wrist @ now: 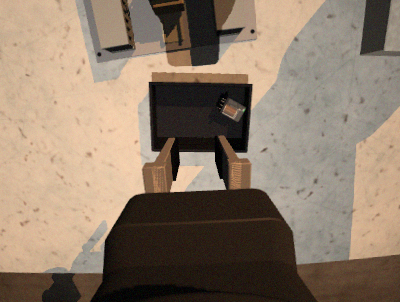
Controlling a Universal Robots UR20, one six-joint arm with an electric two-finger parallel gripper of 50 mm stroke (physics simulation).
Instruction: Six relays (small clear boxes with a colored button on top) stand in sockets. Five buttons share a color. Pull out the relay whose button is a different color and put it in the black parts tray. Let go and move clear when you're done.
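Places are measured from the arm's base along level axes (x ahead, y right, z down), in metres.
Pixels of known places: gripper, fingertip midpoint: (196,149).
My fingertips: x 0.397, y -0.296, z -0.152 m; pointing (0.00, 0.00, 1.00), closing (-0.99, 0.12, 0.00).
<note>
Ahead of a thing's pixels: the offset from my fingertips to its middle. "*": to the spot under its first point.
A clear relay @[dz +0.193, dx -0.057, dy +0.022 m] (232,109) lies on its side inside the black parts tray @[dz +0.189, dx -0.006, dy +0.003 m] (200,149), near the tray's right wall. Its pins point to the upper left, and a small green spot shows at its right end. My gripper (196,149) is open, with nothing between its fingers. It hangs above the front edge of the tray, apart from the relay. The relays in their sockets cannot be made out in this view.
A grey panel @[* dz +0.204, dx +0.175, dy +0.129 m] (95,31) with corner holes and raised parts lies beyond the tray, cut off by the top edge. A grey box-like object (376,25) stands at the upper right. A brown strip (345,280) runs along the bottom.
</note>
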